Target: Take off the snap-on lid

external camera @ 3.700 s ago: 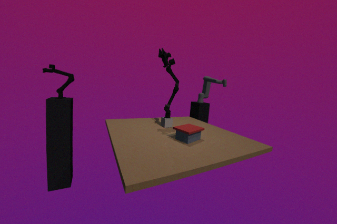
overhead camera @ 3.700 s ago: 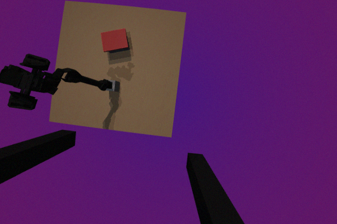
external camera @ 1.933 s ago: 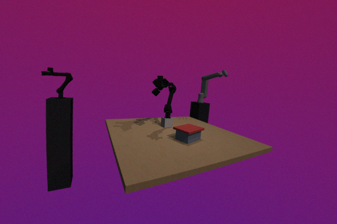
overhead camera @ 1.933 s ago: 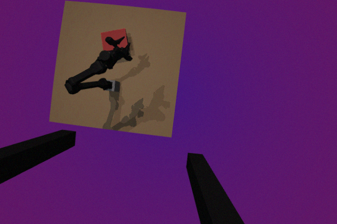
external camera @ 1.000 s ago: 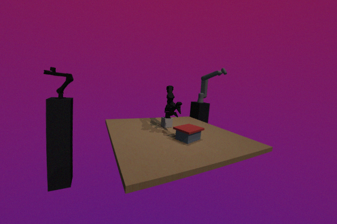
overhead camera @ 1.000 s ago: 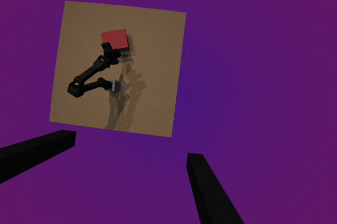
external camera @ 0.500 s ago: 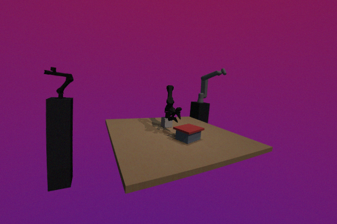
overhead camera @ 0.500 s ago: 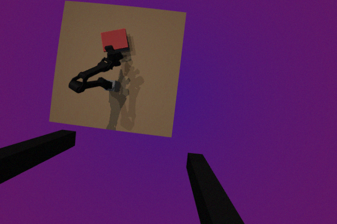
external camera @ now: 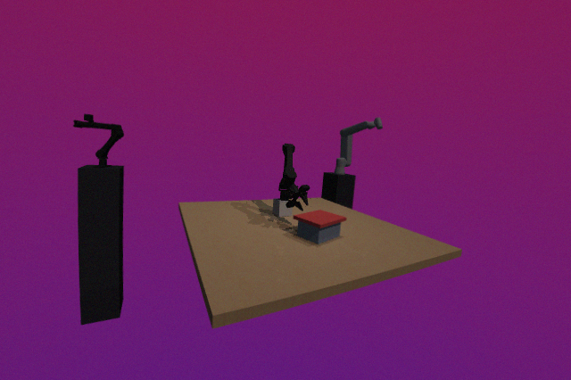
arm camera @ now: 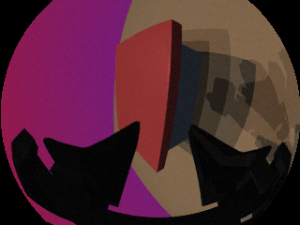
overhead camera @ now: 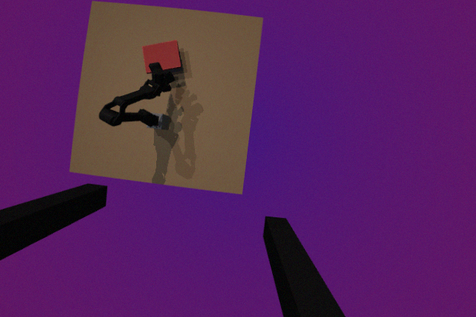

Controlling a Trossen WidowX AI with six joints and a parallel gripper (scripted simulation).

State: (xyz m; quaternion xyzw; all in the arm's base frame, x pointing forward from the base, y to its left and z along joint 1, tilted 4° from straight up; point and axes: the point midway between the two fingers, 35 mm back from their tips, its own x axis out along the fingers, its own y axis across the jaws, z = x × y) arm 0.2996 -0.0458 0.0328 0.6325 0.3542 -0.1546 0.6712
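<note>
The red lid is 110 mm ahead of my gripper tip, 30 mm to the left of it and 30 mm below it. Also, from my gripper tip: blue-grey storage box (110 mm ahead, 80 mm below, 30 mm to the left).
</note>
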